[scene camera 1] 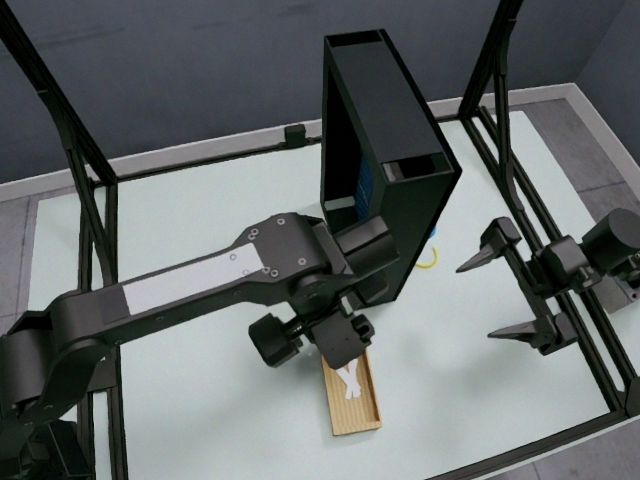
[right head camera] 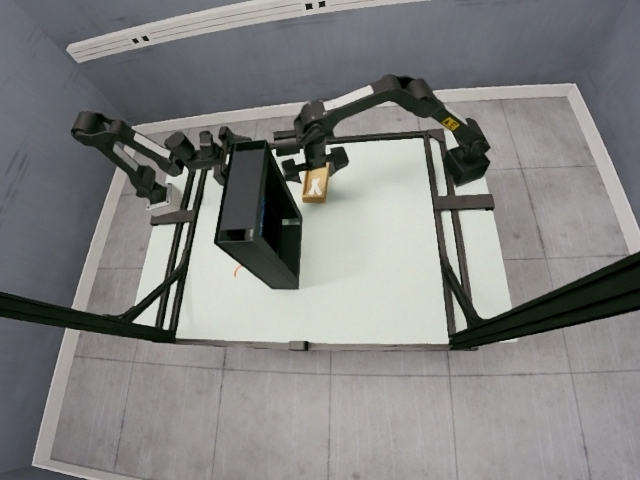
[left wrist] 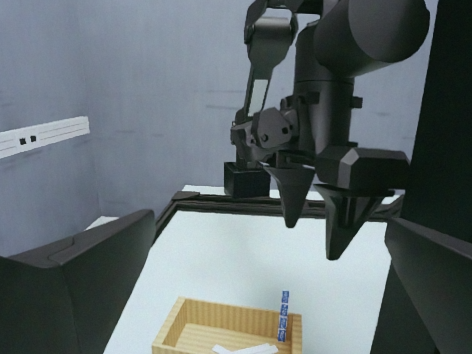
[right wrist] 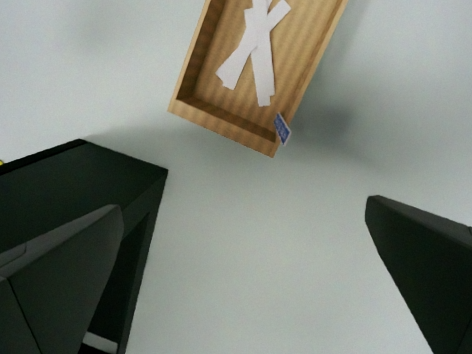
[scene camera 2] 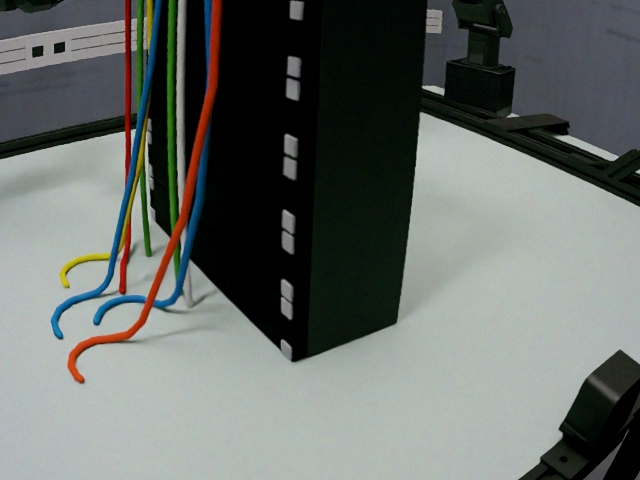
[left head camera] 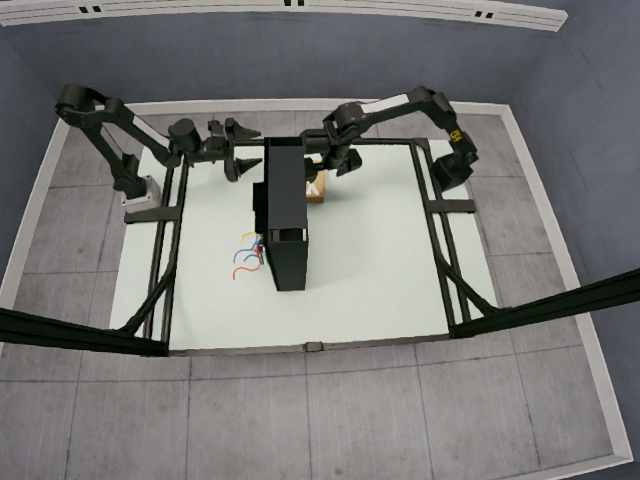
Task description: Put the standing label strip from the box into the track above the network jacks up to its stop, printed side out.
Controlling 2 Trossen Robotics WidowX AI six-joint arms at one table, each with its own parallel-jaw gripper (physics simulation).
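Frame: origin at the left arm's base, x ahead, y left, z up, level; metres.
Seen in the pictures: left gripper, fingertip midpoint: point(scene camera 1: 471, 302) point(left wrist: 270, 225) point(left head camera: 262, 146); right gripper, fingertip midpoint: point(right head camera: 315, 179) point(left wrist: 308, 241) point(right wrist: 244, 212) point(left head camera: 323, 179); left arm's base, link origin: point(right head camera: 158, 196) point(left head camera: 136, 189); right arm's base, link origin: point(scene camera 1: 28, 463) point(right head camera: 468, 155) point(left wrist: 246, 166) point(scene camera 2: 482, 64) point(left head camera: 455, 164).
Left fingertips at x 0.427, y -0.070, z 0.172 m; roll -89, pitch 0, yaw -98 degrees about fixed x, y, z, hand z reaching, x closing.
Pixels of each thing's top centre, then the offset from my left fingertips to it.
- blue printed label strip, top centre: point(right wrist: 281, 136) point(left wrist: 285, 292) 0.175 m ahead, 0.064 m right, 0.175 m down
- wooden box, top centre: point(right wrist: 266, 21) point(left wrist: 231, 329) point(scene camera 1: 350, 382) point(left head camera: 313, 177) point(right head camera: 315, 178) 0.157 m ahead, 0.001 m right, 0.206 m down
- black rack case, top centre: point(scene camera 1: 381, 94) point(left head camera: 287, 184) point(right head camera: 243, 187) 0.024 m ahead, 0.236 m right, 0.153 m up
The blue printed label strip point(left wrist: 283, 316) point(right wrist: 282, 129) stands upright in a corner of the wooden box point(right head camera: 314, 199) point(scene camera 1: 356, 420) point(right wrist: 225, 131). White strips point(scene camera 1: 347, 379) point(right wrist: 257, 45) lie crossed on the box floor. The black rack case point(left head camera: 286, 186) point(right head camera: 240, 191) point(scene camera 1: 392, 103) stands upright beside the box; the track and the jacks cannot be made out. My left gripper point(left head camera: 260, 147) point(scene camera 1: 473, 303) point(left wrist: 270, 225) is open and empty on the cable side of the case. My right gripper point(left wrist: 308, 241) point(right wrist: 244, 212) is open and empty, above the table near the box, apart from the strip.
Coloured cables, among them an orange one point(scene camera 2: 178, 227) and a yellow one point(scene camera 2: 85, 258), hang down the case's left face and curl on the table. Dark frame rails point(left head camera: 436, 248) point(right head camera: 443, 258) edge the table. The case stands between my left gripper and the box in the left head view.
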